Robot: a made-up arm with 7 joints.
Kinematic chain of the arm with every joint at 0, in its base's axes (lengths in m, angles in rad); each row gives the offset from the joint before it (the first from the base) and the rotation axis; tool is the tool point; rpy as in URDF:
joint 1: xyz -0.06 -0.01 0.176 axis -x
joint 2: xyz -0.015 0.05 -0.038 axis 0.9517 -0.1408 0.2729
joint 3: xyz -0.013 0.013 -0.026 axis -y
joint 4: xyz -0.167 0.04 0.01 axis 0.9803 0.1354 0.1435
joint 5: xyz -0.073 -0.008 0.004 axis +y
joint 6: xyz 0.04 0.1 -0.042 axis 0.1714 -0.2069 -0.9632
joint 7: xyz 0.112 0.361 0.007 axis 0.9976 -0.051 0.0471
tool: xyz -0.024 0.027 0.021 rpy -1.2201 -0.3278 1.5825
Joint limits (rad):
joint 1: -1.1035..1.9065
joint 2: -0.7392..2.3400
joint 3: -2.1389..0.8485
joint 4: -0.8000..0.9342
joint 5: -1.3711..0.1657
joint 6: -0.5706..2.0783
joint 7: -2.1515..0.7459
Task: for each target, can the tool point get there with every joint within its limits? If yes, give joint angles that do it. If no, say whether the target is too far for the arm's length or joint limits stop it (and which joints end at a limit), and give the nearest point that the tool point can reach.
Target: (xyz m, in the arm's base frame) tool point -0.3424 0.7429 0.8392
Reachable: no: too far | nearest point -0.2689 0.5036 0.6147 | short by 0.336 m
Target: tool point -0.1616 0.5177 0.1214
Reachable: yes | joints 0.8685 0.7626 -1.1131 0.0496 -0.5361 0.1109 -1.1010
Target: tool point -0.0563 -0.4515 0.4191
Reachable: yes | joints -0.4283 1.8247 -1.1872 0.6176 -1.1037 -0.2581 -0.7994
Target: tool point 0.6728 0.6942 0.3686
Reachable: no: too far | nearest point 0.3890 0.4505 0.3019 | short by 0.380 m
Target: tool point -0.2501 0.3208 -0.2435
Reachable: yes | joints 1.4604 0.5874 -0.3973 -0.0323 -0.4989 0.0577 -0.3490
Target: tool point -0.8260 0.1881 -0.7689
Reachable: no: too far | nearest point -0.4859 0.1068 -0.3812 | short by 0.522 m
